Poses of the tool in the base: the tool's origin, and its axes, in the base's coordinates. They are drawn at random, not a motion.
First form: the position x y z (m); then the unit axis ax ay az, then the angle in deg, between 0 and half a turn.
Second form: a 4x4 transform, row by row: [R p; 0 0 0 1], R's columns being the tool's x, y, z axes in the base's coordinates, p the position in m. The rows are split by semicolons. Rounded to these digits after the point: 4 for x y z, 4 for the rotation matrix.
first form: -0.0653 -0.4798 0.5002 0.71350 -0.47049 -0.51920 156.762
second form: 0.0580 -0.4393 -0.8965 -0.0653; -0.8490 -0.4941 0.1872 -0.4798; -0.5252 0.7502 -0.4016 0.5002; 0 0 0 1
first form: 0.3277 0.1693 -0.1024 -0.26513 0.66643 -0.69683 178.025
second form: -0.8589 -0.3293 0.3924 0.3277; -0.3773 -0.1114 -0.9194 0.1693; 0.3464 -0.9376 -0.0285 -0.1024; 0 0 0 1
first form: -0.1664 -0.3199 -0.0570 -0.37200 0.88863 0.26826 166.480
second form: -0.6994 -0.7147 0.0109 -0.1664; -0.5893 0.5851 0.5571 -0.3199; -0.4046 0.3832 -0.8304 -0.0570; 0 0 0 1
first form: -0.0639 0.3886 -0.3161 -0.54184 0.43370 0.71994 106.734
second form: 0.0902 -0.9921 -0.0871 -0.0639; 0.3868 -0.0457 0.9210 0.3886; -0.9177 -0.1168 0.3796 -0.3161; 0 0 0 1
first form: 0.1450 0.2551 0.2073 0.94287 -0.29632 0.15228 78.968
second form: 0.9102 -0.3754 -0.1747 0.1450; -0.0765 0.2624 -0.9619 0.2551; 0.4069 0.8890 0.2101 0.2073; 0 0 0 1
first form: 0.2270 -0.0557 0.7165 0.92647 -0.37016 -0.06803 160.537
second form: 0.7248 -0.6436 -0.2458 0.2270; -0.6890 -0.6766 -0.2598 -0.0557; 0.0009 0.3576 -0.9339 0.7165; 0 0 0 1
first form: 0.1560 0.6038 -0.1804 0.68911 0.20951 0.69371 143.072
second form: 0.0551 -0.1570 0.9861 0.1560; 0.6766 -0.7204 -0.1525 0.6038; 0.7343 0.6755 0.0665 -0.1804; 0 0 0 1
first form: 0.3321 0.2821 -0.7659 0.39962 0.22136 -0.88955 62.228
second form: 0.5512 0.8343 0.0060 0.3321; -0.7398 0.4921 -0.4587 0.2821; -0.3857 0.2484 0.8885 -0.7659; 0 0 0 1
